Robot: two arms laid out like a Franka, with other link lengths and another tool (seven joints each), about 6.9 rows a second.
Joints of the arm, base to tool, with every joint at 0 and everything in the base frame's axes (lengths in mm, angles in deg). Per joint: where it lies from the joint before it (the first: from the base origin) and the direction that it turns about. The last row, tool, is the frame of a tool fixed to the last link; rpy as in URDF.
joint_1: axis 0 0 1 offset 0 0 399.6
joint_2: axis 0 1 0 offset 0 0 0
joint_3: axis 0 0 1 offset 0 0 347.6
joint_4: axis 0 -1 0 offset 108.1 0 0
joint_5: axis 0 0 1 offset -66 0 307.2
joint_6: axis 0 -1 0 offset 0 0 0
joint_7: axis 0 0 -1 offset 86.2 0 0
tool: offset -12 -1 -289.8 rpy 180 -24.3 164.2
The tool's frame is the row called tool.
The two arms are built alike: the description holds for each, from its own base.
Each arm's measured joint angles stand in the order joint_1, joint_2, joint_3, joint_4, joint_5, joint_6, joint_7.
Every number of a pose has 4 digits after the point. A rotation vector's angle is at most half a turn.
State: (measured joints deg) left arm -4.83 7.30 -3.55 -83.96 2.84 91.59 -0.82; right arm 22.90 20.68 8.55 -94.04 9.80 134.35 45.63
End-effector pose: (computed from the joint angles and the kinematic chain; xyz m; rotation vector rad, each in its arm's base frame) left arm 0.5322 -0.0641 0.5008 -0.5405 -2.6703 -0.1762; right arm 0.5844 0.3907 0.3787 -0.7531 -2.6460 -0.7195
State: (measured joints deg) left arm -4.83 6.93 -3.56 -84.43 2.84 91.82 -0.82; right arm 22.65 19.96 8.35 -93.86 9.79 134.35 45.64
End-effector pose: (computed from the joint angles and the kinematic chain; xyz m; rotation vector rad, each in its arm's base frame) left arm 0.5308 -0.0641 0.5014 -0.5411 -2.6724 -0.1771; right arm 0.5885 0.3866 0.3887 -0.7601 -2.6548 -0.7366
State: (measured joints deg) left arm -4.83 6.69 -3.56 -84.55 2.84 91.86 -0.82; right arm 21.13 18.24 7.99 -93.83 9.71 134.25 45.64
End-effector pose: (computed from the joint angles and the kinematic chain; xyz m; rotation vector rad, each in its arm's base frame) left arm 0.5301 -0.0640 0.5029 -0.5414 -2.6751 -0.1778; right arm 0.6005 0.3671 0.4091 -0.7971 -2.6691 -0.7707
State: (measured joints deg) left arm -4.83 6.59 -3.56 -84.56 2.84 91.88 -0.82; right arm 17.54 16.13 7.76 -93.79 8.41 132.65 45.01
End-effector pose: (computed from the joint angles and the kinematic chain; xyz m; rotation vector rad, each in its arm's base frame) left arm 0.5300 -0.0640 0.5038 -0.5415 -2.6770 -0.1782; right arm 0.6177 0.3213 0.4289 -0.8588 -2.6938 -0.7679
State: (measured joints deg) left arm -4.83 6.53 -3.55 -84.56 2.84 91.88 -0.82; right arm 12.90 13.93 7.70 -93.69 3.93 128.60 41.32
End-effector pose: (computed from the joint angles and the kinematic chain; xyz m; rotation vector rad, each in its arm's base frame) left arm 0.5299 -0.0639 0.5044 -0.5414 -2.6781 -0.1784; right arm 0.6281 0.2526 0.4406 -0.8613 -2.7725 -0.6443
